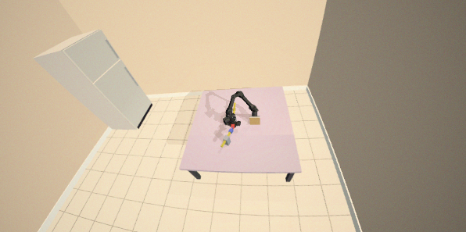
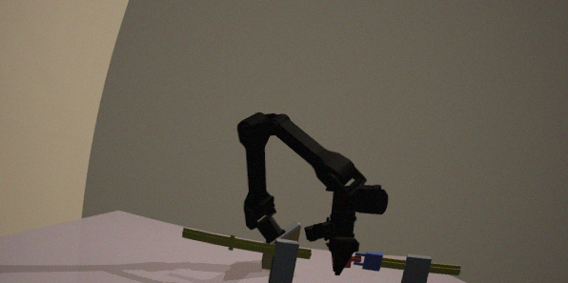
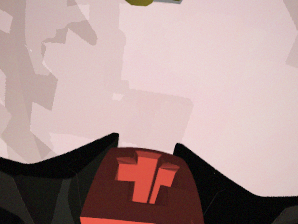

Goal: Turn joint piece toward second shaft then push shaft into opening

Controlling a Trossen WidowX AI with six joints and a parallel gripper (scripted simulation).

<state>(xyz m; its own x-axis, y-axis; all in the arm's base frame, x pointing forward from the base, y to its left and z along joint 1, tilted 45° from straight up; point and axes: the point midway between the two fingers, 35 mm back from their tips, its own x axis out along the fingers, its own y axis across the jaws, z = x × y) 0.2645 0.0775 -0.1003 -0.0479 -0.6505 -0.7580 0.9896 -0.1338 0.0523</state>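
My gripper tip is 1 cm to the right of the red joint piece and 4 cm below it.
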